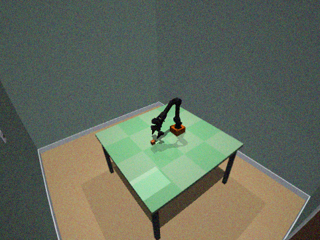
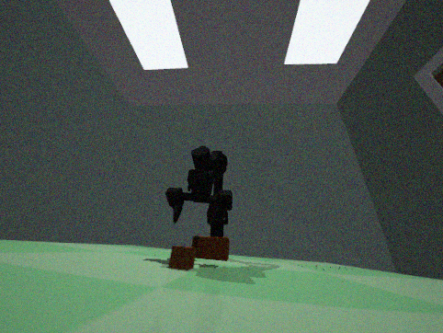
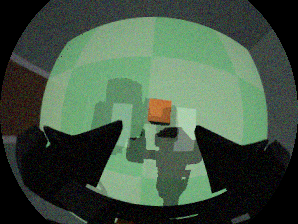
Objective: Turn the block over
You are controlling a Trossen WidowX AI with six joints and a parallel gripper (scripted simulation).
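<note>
Right now the block is 20 mm ahead of my gripper tip and 70 mm below it.
</note>
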